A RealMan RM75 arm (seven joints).
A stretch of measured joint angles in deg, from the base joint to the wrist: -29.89 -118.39 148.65 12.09 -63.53 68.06 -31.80; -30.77 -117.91 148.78 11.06 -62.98 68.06 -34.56; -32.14 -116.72 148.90 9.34 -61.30 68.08 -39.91; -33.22 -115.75 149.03 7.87 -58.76 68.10 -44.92; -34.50 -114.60 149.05 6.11 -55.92 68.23 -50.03; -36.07 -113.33 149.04 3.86 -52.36 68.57 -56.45; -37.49 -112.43 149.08 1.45 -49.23 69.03 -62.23; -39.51 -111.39 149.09 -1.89 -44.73 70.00 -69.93; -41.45 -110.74 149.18 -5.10 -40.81 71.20 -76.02; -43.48 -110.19 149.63 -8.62 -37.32 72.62 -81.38; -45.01 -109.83 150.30 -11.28 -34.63 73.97 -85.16; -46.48 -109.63 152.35 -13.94 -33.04 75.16 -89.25; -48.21 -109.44 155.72 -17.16 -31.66 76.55 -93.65; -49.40 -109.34 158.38 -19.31 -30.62 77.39 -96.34; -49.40 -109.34 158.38 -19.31 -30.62 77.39 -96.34; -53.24 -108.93 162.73 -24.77 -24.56 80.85 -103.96; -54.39 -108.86 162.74 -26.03 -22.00 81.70 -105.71; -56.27 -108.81 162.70 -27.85 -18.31 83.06 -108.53
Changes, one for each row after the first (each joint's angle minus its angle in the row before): -0.88 0.48 0.13 -1.03 0.55 0.00 -2.76; -1.37 1.19 0.12 -1.72 1.68 0.02 -5.35; -1.08 0.97 0.13 -1.47 2.54 0.02 -5.01; -1.28 1.15 0.02 -1.76 2.84 0.13 -5.11; -1.57 1.27 -0.01 -2.25 3.56 0.34 -6.42; -1.42 0.90 0.04 -2.41 3.13 0.46 -5.78; -2.02 1.04 0.01 -3.34 4.50 0.97 -7.70; -1.94 0.65 0.09 -3.21 3.92 1.20 -6.09; -2.03 0.55 0.45 -3.52 3.49 1.42 -5.36; -1.53 0.36 0.67 -2.66 2.69 1.35 -3.78; -1.47 0.20 2.05 -2.66 1.59 1.19 -4.09; -1.73 0.19 3.37 -3.22 1.38 1.39 -4.40; -1.19 0.10 2.66 -2.15 1.04 0.84 -2.69; 0.00 0.00 0.00 0.00 0.00 0.00 0.00; -3.84 0.41 4.35 -5.46 6.06 3.46 -7.62; -1.15 0.07 0.01 -1.26 2.56 0.85 -1.75; -1.88 0.05 -0.04 -1.82 3.69 1.36 -2.82
